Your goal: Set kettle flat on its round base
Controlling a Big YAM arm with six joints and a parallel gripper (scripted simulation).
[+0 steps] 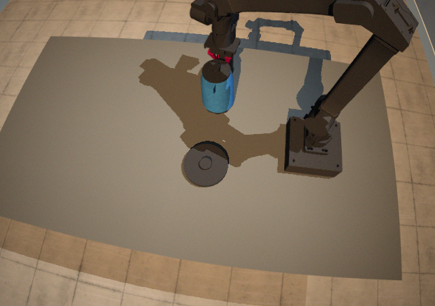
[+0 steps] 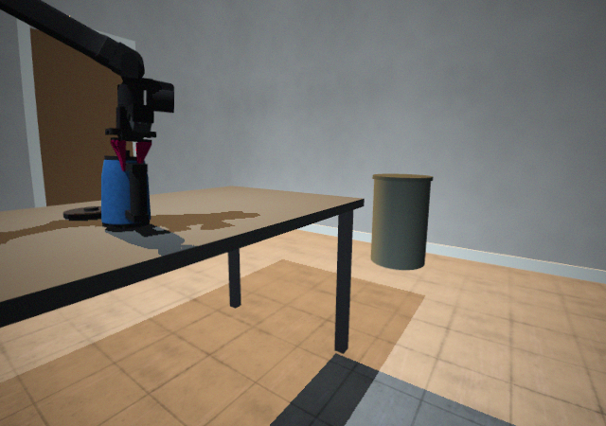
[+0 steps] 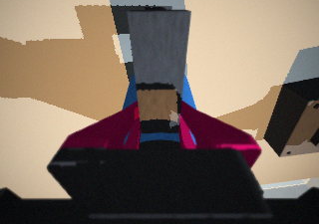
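Now: hand 30 mm to the right of the blue kettle and 60 mm above it. Also, from my hand: kettle base: 10 mm ahead, 320 mm to the left, 150 mm below.
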